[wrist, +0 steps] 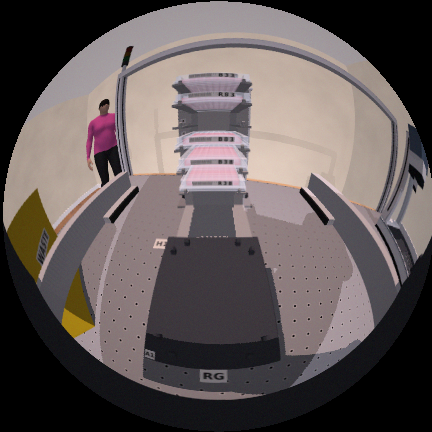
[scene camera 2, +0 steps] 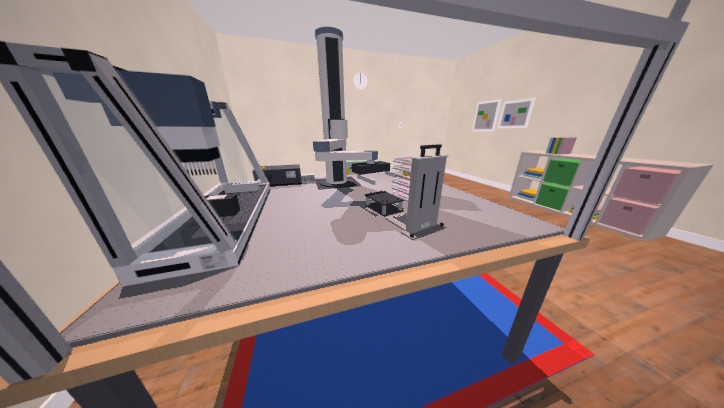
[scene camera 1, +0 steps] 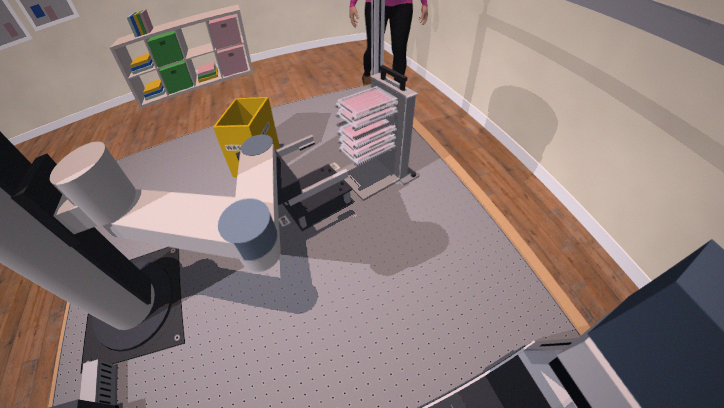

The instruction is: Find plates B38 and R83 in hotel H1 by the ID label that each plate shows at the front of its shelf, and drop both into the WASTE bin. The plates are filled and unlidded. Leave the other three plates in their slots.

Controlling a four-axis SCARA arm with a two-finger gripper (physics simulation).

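Frame: origin at the arm's base, x right, y ahead, z up, level; millimetres.
Seen in the pictures: gripper, fingertip midpoint: (wrist: pixel 218 175) (scene camera 2: pixel 389 180) (scene camera 1: pixel 328 154); arm's base, origin of the base link: (scene camera 2: pixel 336 184) (scene camera 1: pixel 135 305).
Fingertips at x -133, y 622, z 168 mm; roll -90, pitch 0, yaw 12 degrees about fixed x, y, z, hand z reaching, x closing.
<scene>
Offsets run from my fingertips to a thing's middle. "*": to the spot under its first point.
Hotel H1 @[dx -53, dy +150, dz +5 mm] (scene camera 1: pixel 409 132) (scene camera 2: pixel 426 195) holds five pink-filled plates. In the wrist view the small labels appear to read, from the top, B33 @[* dx -21, dy +60, dz +103 mm] (wrist: pixel 212 76), R83 @[dx -36, dy +120, dz +75 mm] (wrist: pixel 212 95), then after an empty slot B83 @[* dx -20, dy +60, dz +21 mm] (wrist: pixel 212 139), B38 @[dx -36, dy +120, dz -9 mm] (wrist: pixel 212 162) and R38 @[dx -36, dy +120, dz -37 mm] (wrist: pixel 212 183). The 3s and 8s are hard to tell apart. My gripper (scene camera 1: pixel 326 159) (wrist: pixel 218 175) is open and empty, its fingers pointing at the hotel, short of the plates. The yellow WASTE bin @[dx -260, dy -187, dz -56 mm] (scene camera 1: pixel 225 136) (wrist: pixel 22 225) stands left of the gripper in the wrist view; its inside bottom is hidden.
The black RG stand (scene camera 1: pixel 316 179) (scene camera 2: pixel 383 198) (wrist: pixel 212 295) lies below the gripper, before the hotel. A large framed machine (scene camera 1: pixel 673 314) (scene camera 2: pixel 167 111) stands on the table's other side. A person (scene camera 1: pixel 400 30) (wrist: pixel 102 135) stands behind the table near a frame post.
</scene>
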